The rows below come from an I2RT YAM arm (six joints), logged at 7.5 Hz.
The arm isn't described. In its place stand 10 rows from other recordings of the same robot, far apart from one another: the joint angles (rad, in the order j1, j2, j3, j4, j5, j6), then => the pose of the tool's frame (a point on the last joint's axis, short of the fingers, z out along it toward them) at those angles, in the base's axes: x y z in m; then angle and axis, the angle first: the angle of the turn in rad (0 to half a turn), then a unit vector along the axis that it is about.
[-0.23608 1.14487 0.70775 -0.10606 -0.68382 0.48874] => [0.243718, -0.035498, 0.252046, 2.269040, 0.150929, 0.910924, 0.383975]
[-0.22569 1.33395 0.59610 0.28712 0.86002 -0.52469] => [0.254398, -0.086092, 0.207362, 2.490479, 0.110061, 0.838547, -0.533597]
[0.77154 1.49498 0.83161 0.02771 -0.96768 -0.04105] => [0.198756, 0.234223, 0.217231, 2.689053, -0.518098, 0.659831, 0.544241]
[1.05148 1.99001 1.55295 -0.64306 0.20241 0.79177] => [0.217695, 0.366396, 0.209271, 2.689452, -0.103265, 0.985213, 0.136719]
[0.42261 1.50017 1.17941 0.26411 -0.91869 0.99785] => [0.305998, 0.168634, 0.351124, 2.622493, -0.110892, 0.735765, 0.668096]
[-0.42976 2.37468 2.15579 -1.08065 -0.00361 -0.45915] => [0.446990, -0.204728, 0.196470, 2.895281, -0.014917, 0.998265, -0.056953]
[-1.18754 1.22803 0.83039 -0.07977 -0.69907 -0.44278] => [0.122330, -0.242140, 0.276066, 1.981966, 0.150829, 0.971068, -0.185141]
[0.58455 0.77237 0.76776 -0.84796 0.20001 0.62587] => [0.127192, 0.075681, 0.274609, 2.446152, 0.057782, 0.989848, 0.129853]
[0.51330 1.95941 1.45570 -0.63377 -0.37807 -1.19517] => [0.349425, 0.212056, 0.194920, 2.614828, -0.776634, 0.620968, 0.106013]
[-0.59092 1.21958 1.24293 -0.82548 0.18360 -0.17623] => [0.202724, -0.143832, 0.348735, 2.501887, 0.235627, 0.944184, -0.230210]
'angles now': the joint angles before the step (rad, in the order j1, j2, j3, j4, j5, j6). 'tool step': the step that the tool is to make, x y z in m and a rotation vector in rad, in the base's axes. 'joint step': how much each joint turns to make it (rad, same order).
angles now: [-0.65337, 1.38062, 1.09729, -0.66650, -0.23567, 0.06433]
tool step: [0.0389, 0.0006, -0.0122, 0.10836, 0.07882, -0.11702]
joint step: [0.08422, 0.15510, 0.11093, -0.04426, 0.07335, 0.19604]
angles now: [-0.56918, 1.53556, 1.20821, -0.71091, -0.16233, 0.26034]
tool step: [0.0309, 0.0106, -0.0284, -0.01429, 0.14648, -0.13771]
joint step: [0.09471, 0.13241, 0.04666, -0.02303, 0.18312, 0.16693]
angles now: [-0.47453, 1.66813, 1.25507, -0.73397, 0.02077, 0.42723]
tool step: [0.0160, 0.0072, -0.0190, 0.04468, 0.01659, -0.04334]
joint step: [0.03940, 0.06865, 0.00774, 0.02439, 0.00245, 0.08900]
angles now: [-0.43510, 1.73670, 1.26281, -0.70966, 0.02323, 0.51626]
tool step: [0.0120, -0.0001, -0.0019, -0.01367, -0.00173, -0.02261]
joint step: [0.01627, 0.04006, 0.03912, 0.00704, 0.02564, 0.03152]
